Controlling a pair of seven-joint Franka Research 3 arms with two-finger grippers.
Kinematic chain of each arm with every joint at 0, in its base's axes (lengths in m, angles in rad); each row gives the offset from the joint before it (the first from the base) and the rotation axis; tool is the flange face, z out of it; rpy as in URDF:
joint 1: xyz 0 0 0.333 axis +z
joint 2: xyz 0 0 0 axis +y
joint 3: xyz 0 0 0.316 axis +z
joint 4: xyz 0.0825 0 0 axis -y
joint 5: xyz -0.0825 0 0.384 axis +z
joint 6: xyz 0 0 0 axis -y
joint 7: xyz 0.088 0 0 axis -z
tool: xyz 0 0 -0.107 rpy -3.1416 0 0
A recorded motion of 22 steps. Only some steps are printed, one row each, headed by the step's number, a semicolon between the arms.
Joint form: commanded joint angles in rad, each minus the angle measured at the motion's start. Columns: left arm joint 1, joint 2, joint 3, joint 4, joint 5, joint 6, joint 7; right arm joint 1, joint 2, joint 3, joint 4, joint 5, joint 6, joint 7.
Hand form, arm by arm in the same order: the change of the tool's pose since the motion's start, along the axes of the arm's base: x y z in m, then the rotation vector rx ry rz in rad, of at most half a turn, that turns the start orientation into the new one. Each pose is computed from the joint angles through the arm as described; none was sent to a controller.
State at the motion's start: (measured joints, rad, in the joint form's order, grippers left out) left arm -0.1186 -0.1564 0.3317 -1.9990 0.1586 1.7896 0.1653; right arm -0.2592 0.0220 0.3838 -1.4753 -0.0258 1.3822 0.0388
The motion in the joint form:
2: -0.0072 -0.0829 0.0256 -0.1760 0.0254 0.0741 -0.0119; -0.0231 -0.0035 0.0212 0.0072 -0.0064 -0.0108 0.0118
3: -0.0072 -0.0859 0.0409 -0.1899 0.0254 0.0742 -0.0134; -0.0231 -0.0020 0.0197 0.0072 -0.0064 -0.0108 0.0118
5: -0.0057 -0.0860 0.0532 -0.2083 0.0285 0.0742 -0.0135; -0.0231 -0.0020 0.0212 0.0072 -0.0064 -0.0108 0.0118
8: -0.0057 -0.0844 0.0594 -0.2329 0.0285 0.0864 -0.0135; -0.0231 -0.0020 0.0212 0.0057 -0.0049 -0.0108 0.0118
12: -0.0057 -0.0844 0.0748 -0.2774 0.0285 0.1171 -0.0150; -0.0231 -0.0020 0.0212 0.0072 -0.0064 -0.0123 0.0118
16: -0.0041 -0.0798 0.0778 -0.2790 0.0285 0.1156 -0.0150; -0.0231 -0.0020 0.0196 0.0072 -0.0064 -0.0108 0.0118
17: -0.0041 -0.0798 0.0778 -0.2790 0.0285 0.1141 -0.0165; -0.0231 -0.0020 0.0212 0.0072 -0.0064 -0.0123 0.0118
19: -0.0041 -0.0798 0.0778 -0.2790 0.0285 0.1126 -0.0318; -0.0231 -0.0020 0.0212 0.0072 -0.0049 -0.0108 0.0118
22: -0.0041 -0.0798 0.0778 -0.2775 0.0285 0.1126 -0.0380; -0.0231 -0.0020 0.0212 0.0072 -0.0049 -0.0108 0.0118
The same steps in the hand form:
2: -0.0339 0.0025 -0.0396 -0.0163 0.0207 0.0027; -0.0021 -0.0018 0.0043 -0.0086 -0.0011 -0.0144
3: -0.0385 0.0087 -0.0454 -0.0234 0.0313 0.0179; -0.0016 -0.0028 0.0035 -0.0082 0.0004 -0.0159
5: -0.0436 0.0138 -0.0544 -0.0280 0.0499 0.0287; -0.0016 -0.0020 0.0035 -0.0082 0.0003 -0.0144
8: -0.0473 0.0147 -0.0657 -0.0331 0.0634 0.0316; -0.0017 -0.0018 0.0029 -0.0069 0.0020 -0.0143
12: -0.0545 0.0179 -0.0843 -0.0427 0.0765 0.0416; -0.0018 -0.0020 0.0034 -0.0084 0.0018 -0.0144
16: -0.0552 0.0197 -0.0872 -0.0436 0.0840 0.0462; -0.0015 -0.0028 0.0035 -0.0082 0.0004 -0.0160
17: -0.0554 0.0197 -0.0873 -0.0436 0.0854 0.0478; -0.0018 -0.0020 0.0034 -0.0084 0.0018 -0.0144
19: -0.0556 0.0196 -0.0874 -0.0420 0.0859 0.0631; -0.0017 -0.0018 0.0035 -0.0067 0.0005 -0.0143
22: -0.0553 0.0198 -0.0867 -0.0409 0.0840 0.0693; -0.0017 -0.0018 0.0035 -0.0067 0.0005 -0.0143

